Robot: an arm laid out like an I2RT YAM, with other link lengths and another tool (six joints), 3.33 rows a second.
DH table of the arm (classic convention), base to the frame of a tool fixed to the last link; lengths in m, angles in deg. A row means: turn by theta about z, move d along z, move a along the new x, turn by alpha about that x. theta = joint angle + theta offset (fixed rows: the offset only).
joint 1: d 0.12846; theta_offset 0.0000; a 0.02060; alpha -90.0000
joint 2: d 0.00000; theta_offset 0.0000; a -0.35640; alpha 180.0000
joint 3: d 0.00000; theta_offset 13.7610; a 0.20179; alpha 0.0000
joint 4: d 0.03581; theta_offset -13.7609; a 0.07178; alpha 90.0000
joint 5: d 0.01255; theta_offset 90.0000; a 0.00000; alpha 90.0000
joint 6: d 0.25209; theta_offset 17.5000; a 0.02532; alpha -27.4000
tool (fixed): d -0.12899; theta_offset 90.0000; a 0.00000; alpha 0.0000
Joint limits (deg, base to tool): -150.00..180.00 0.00..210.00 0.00..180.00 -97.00..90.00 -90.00..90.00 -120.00..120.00
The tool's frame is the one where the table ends.
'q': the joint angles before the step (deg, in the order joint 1, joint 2, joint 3, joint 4, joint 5, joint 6). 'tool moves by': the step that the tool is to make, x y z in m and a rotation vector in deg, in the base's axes. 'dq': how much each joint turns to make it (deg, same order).
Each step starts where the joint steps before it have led.
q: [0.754, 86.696, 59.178, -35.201, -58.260, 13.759]
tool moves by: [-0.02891, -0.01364, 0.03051, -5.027, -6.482, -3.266]
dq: [-0.088, -9.158, 0.109, -2.644, 6.011, 0.240]
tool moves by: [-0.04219, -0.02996, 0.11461, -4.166, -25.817, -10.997]
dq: [-0.719, -17.377, 5.551, 6.732, 10.493, 5.159]
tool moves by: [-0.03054, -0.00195, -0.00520, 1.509, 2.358, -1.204]
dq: [0.020, -4.547, 0.000, -5.225, 0.414, 2.535]
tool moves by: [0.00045, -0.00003, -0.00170, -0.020, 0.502, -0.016]
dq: [0.020, 0.176, 0.000, -0.327, 0.041, -0.002]
